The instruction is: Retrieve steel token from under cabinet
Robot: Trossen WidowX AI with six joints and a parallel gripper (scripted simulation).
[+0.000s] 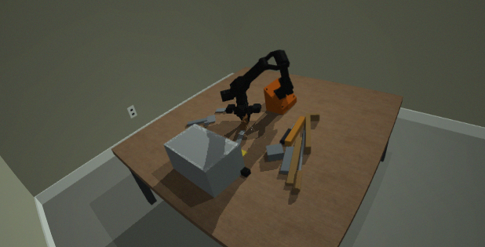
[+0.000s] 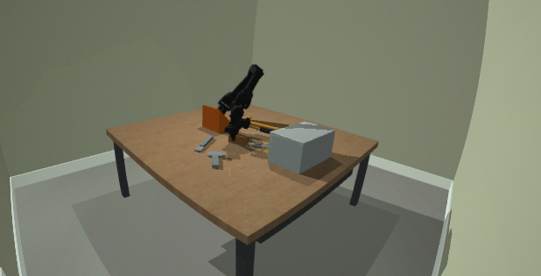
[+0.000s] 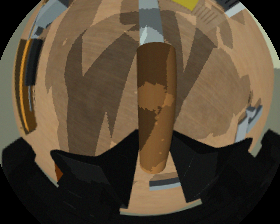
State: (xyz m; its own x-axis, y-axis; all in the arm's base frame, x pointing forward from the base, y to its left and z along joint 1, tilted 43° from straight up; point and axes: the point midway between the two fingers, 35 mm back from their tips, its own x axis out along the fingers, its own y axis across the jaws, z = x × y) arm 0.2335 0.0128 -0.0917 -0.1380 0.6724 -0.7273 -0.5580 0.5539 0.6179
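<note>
Now: the orange bar 8 cm behind my gripper tip, 29 cm to the left of it and 1 cm above it. From my gripper tip the other things lie so: grey block 11 cm ahead, 31 cm to the left, 1 cm above; then wooden stick 8 cm ahead, 41 cm to the left; then grey t-piece 13 cm ahead, 22 cm to the right.
</note>
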